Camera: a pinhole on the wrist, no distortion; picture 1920 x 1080 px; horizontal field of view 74.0 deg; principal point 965.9 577.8 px. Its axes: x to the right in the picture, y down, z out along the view. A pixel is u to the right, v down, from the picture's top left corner.
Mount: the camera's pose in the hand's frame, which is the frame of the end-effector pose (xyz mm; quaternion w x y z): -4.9 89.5 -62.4 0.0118 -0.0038 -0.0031 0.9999
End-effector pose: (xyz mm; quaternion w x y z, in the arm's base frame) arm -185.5 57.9 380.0 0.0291 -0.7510 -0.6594 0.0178
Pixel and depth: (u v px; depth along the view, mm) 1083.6 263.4 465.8
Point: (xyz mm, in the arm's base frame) -17.7 -8.4 -37.0
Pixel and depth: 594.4 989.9 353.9
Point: -221.7 159.7 92.2
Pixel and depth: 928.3 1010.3 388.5
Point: -251.1 70.7 58.4
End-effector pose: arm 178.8 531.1 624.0 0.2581 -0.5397 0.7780 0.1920
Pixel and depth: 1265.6 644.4 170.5
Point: 137.4 655.4 568.5
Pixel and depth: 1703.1 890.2 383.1
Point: 308.0 886.0 512.5
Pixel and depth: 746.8 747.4 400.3
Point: 197.4 693.2 320.3
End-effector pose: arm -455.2 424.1 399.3 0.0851 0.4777 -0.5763 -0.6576
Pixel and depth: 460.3 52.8 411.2
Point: -905.2 475.1 484.5
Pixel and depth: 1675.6 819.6 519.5
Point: -623.8 932.3 499.3
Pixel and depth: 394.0 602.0 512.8
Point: -931.7 560.6 287.3
